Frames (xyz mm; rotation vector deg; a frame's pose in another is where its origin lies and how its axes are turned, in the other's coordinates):
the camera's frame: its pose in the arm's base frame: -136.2 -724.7 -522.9 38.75 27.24 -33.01
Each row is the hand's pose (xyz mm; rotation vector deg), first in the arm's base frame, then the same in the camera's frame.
Working: the arm's base frame: its pose in the camera's frame: -444.2 779.0 -113.6 -38.75 -27.24 33.01

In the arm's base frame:
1: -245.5 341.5 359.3 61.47 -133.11 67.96
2: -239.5 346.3 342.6 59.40 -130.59 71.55
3: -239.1 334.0 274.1 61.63 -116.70 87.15
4: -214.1 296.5 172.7 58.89 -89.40 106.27
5: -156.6 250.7 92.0 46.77 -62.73 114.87
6: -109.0 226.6 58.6 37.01 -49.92 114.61
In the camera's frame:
1: -949.2 1000.6 -157.8 -71.52 89.69 -132.99
2: -936.7 1000.1 -171.3 -67.87 87.72 -136.46
3: -892.6 962.2 -209.7 -62.11 70.32 -150.32
4: -802.9 909.3 -247.8 44.74 -41.56 166.40
5: -698.1 880.7 -258.8 17.43 -19.01 166.66
6: -635.3 880.6 -254.5 0.63 -11.56 162.15

